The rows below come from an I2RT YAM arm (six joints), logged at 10 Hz.
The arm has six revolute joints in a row. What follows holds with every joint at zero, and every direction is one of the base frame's. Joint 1 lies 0.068 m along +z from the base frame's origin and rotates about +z. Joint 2 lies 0.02 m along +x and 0.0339 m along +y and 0.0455 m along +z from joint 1 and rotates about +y. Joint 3 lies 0.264 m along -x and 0.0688 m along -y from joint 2 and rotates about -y. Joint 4 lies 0.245 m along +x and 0.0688 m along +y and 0.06 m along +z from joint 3 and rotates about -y. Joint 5 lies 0.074 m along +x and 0.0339 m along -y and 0.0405 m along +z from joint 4 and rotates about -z. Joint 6 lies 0.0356 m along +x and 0.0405 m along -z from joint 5 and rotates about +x. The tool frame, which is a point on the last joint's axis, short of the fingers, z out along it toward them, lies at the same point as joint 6; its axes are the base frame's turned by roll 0, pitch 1.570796 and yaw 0 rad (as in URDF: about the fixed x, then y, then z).
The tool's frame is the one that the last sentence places.
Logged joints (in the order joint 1, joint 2, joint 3, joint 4, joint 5, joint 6), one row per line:
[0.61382 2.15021 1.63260 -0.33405 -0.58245 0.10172]
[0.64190 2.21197 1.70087 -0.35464 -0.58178 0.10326]
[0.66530 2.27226 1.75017 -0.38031 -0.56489 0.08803]
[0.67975 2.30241 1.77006 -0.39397 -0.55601 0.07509]
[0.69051 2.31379 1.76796 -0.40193 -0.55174 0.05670]
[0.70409 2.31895 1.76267 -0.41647 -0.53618 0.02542]
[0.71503 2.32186 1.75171 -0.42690 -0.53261 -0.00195]
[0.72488 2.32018 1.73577 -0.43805 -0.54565 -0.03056]
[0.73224 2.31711 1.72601 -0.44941 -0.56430 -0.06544]
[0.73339 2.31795 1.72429 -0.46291 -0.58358 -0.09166]
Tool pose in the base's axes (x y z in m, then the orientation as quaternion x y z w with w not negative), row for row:
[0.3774 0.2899 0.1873 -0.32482 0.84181 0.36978 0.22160]
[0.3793 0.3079 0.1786 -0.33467 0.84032 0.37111 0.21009]
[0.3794 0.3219 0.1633 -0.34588 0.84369 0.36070 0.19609]
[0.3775 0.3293 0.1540 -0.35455 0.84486 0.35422 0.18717]
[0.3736 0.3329 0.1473 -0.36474 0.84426 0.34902 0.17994]
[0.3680 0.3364 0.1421 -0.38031 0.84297 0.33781 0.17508]
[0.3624 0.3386 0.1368 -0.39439 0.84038 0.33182 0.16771]
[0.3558 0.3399 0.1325 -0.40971 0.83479 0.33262 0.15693]
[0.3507 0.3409 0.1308 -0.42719 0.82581 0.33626 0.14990]
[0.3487 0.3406 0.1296 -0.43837 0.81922 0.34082 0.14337]
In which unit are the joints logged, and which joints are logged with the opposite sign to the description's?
The joints are logged in radians. Opposite sign: none.
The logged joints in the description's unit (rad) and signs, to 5 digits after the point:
[0.61382 2.15021 1.63260 -0.33405 -0.58245 0.10172]
[0.64190 2.21197 1.70087 -0.35464 -0.58178 0.10326]
[0.66530 2.27226 1.75017 -0.38031 -0.56489 0.08803]
[0.67975 2.30241 1.77006 -0.39397 -0.55601 0.07509]
[0.69051 2.31379 1.76796 -0.40193 -0.55174 0.05670]
[0.70409 2.31895 1.76267 -0.41647 -0.53618 0.02542]
[0.71503 2.32186 1.75171 -0.42690 -0.53261 -0.00195]
[0.72488 2.32018 1.73577 -0.43805 -0.54565 -0.03056]
[0.73224 2.31711 1.72601 -0.44941 -0.56430 -0.06544]
[0.73339 2.31795 1.72429 -0.46291 -0.58358 -0.09166]

